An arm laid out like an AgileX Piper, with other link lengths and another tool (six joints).
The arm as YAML. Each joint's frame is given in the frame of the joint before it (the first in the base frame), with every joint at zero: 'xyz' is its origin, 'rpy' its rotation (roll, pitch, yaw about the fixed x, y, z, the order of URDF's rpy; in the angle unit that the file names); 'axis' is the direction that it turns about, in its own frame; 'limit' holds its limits. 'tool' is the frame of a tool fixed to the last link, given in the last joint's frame.
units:
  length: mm
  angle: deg
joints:
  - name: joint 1
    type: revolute
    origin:
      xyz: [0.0, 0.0, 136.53]
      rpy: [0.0, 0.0, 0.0]
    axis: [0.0, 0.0, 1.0]
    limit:
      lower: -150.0
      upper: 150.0
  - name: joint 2
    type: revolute
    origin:
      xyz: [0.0, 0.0, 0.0]
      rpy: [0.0, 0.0, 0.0]
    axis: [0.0, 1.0, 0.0]
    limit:
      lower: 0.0
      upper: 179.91
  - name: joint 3
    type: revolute
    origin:
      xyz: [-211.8, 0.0, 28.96]
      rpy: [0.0, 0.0, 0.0]
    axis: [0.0, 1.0, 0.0]
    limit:
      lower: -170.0
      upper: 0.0
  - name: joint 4
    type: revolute
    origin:
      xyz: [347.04, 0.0, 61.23]
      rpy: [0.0, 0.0, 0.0]
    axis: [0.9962, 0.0, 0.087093]
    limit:
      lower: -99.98
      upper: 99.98
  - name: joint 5
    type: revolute
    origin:
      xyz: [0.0, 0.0, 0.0]
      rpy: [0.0, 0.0, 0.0]
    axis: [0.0, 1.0, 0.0]
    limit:
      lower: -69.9
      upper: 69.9
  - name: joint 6
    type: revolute
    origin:
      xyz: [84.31, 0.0, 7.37]
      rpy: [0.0, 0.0, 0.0]
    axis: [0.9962, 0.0, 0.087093]
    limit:
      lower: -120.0
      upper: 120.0
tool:
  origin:
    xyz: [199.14, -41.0, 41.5]
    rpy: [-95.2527, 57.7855, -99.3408]
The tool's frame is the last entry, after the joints.
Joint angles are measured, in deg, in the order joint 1, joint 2, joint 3, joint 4, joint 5, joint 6. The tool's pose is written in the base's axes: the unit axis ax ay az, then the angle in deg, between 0 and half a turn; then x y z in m. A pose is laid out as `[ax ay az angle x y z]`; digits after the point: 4 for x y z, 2 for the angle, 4 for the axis.
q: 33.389 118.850 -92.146 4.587 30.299 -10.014
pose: [-0.5776 0.8153 -0.0410 149.34 0.5698 0.3436 -0.0025]
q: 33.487 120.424 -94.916 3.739 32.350 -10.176
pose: [-0.5841 0.8104 -0.0464 150.18 0.5730 0.3458 -0.0015]
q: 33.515 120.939 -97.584 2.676 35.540 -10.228
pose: [-0.5901 0.8056 -0.0530 151.22 0.5748 0.3454 0.0071]
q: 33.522 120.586 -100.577 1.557 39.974 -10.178
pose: [-0.5951 0.8014 -0.0601 152.33 0.5755 0.3431 0.0250]
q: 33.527 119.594 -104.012 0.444 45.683 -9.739
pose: [-0.5966 0.7998 -0.0664 153.66 0.5737 0.3382 0.0505]
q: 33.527 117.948 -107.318 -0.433 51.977 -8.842
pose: [-0.5932 0.8020 -0.0701 155.06 0.5682 0.3304 0.0805]
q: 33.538 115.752 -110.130 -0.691 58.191 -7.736
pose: [-0.5864 0.8071 -0.0685 156.30 0.5581 0.3218 0.1121]
